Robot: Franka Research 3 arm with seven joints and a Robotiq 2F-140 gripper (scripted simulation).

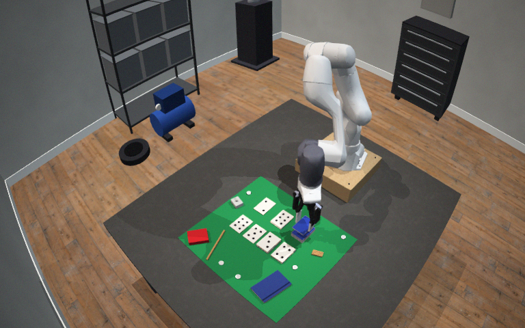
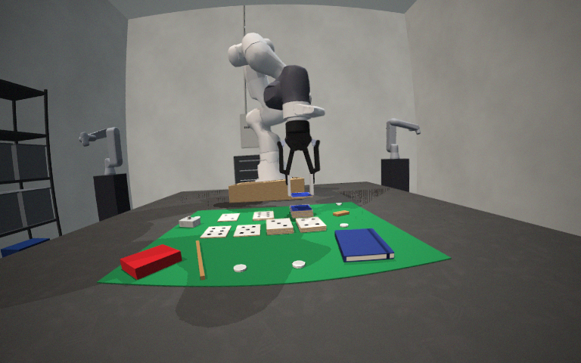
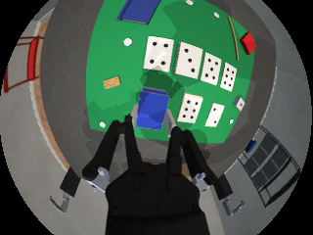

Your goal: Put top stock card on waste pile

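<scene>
My gripper is now 20 mm past the white card, 230 mm to the left of it and 90 mm above it. Round my hand: red block: 320 mm ahead, 340 mm to the right, 80 mm below; wooden stick: 290 mm ahead, 250 mm to the right, 90 mm below; small grey box: 50 mm ahead, 340 mm to the right, 80 mm below.
</scene>
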